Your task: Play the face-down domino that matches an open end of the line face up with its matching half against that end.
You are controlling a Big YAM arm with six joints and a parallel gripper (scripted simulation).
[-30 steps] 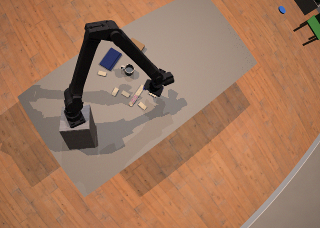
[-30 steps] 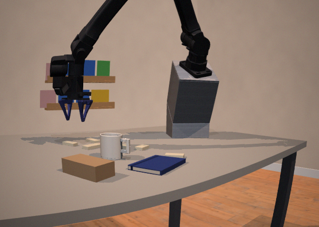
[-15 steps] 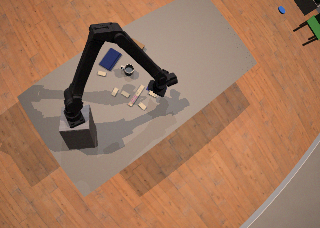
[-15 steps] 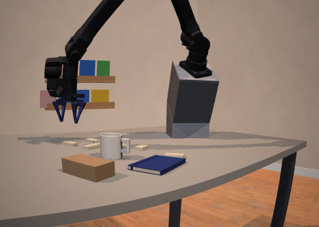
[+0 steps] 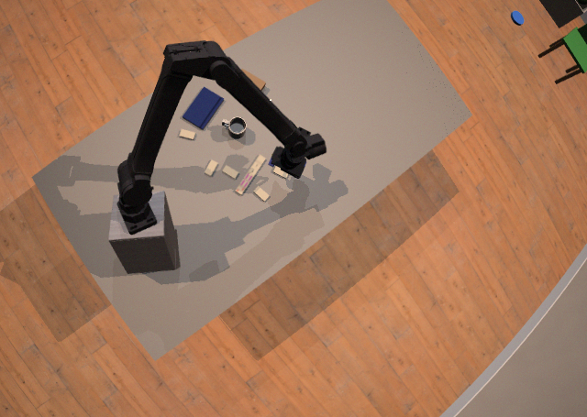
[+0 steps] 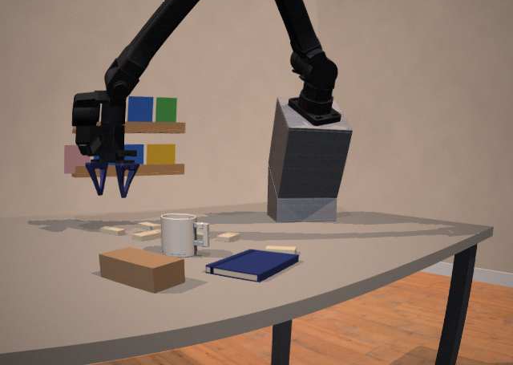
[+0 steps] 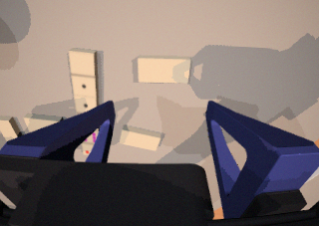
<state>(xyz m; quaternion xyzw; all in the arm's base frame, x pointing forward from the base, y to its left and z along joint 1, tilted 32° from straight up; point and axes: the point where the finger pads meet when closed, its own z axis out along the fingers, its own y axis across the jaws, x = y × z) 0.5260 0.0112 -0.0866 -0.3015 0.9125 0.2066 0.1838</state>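
My gripper is now 80 mm above the cream domino. Also, from my hand: blue book: 340 mm to the left, 160 mm behind, 80 mm below; then brown box: 360 mm to the left, 70 mm below, 30 mm ahead; then white mug: 210 mm to the left, 90 mm behind, 60 mm below.
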